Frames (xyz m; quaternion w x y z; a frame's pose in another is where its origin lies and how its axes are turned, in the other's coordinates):
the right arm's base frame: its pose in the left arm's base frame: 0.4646 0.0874 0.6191 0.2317 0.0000 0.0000 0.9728
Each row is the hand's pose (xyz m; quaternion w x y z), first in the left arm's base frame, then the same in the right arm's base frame.
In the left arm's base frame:
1: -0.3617 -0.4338 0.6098 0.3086 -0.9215 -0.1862 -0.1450
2: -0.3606 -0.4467 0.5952 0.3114 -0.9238 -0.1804 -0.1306
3: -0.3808 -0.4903 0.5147 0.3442 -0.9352 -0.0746 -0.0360
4: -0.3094 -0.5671 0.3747 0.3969 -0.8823 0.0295 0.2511
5: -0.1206 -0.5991 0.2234 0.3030 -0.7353 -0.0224 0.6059
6: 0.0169 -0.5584 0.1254 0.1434 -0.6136 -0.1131 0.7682
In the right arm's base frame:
1: 0.5026 0.8377 -0.0093 0.0695 0.3946 -0.8532 0.3338
2: 0.4958 0.8487 -0.0239 0.0549 0.3895 -0.8569 0.3332
3: 0.4942 0.8968 -0.1044 0.0447 -0.2893 0.8925 -0.3432
4: 0.3959 0.9331 -0.2444 0.3362 -0.1757 0.8652 -0.3279
5: 0.2129 0.8766 -0.3957 0.6596 -0.1921 0.7101 -0.1544
6: 0.1085 0.7783 -0.4937 0.7805 -0.2522 0.5707 0.0385

